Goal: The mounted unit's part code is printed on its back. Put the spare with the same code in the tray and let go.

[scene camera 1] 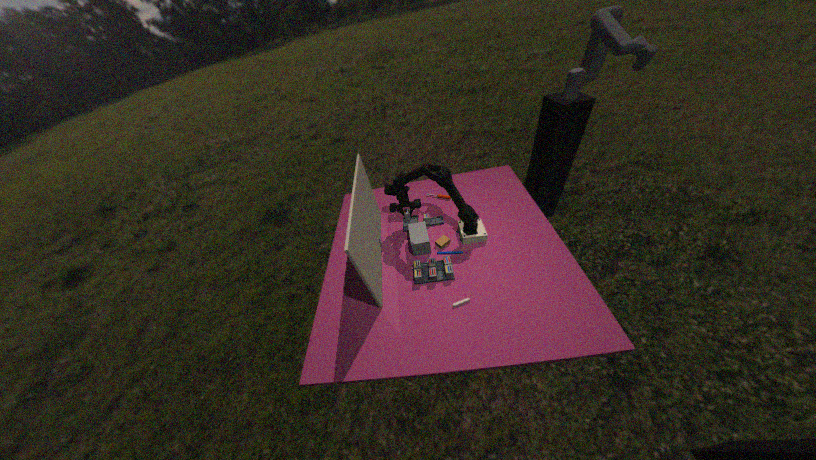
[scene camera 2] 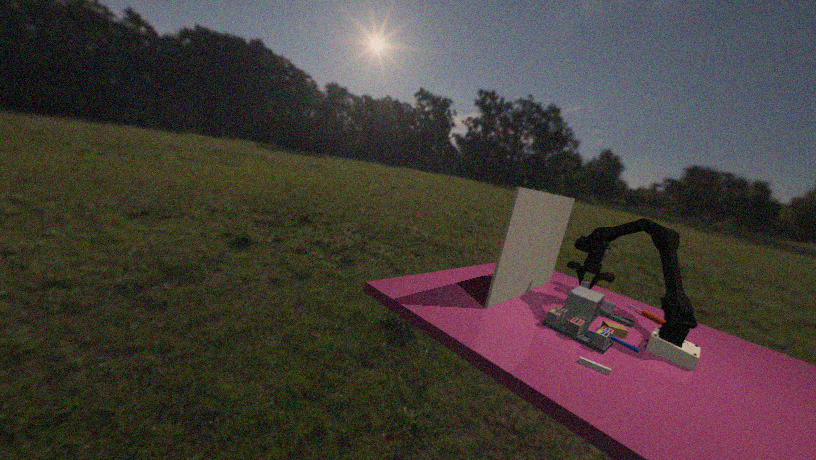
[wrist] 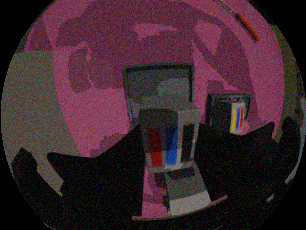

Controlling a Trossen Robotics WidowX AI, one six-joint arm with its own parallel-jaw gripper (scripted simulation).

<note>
The pictures show: my gripper and a white panel.
</note>
